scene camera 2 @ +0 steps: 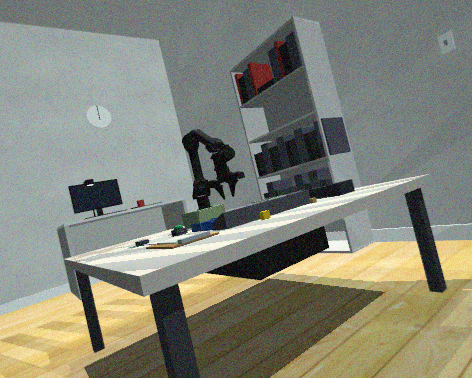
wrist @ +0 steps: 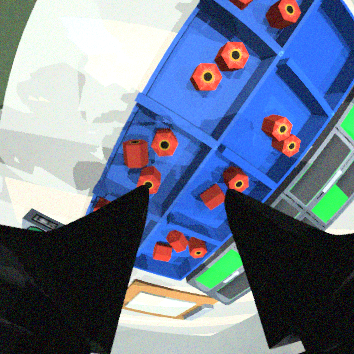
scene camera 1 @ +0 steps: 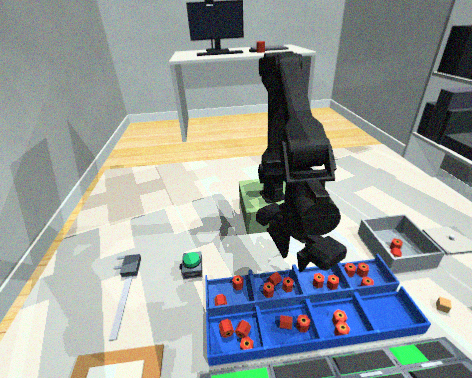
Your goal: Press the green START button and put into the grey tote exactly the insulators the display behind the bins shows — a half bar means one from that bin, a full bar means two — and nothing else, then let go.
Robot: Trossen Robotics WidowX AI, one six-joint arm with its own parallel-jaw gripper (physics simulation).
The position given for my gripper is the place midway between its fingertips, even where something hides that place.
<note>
In view: my gripper (scene camera 1: 292,264), a grey tote (scene camera 1: 419,252), a display (wrist: 333,124) and a wooden board (wrist: 204,303).
My gripper shows as well in the wrist view (wrist: 187,194).
</note>
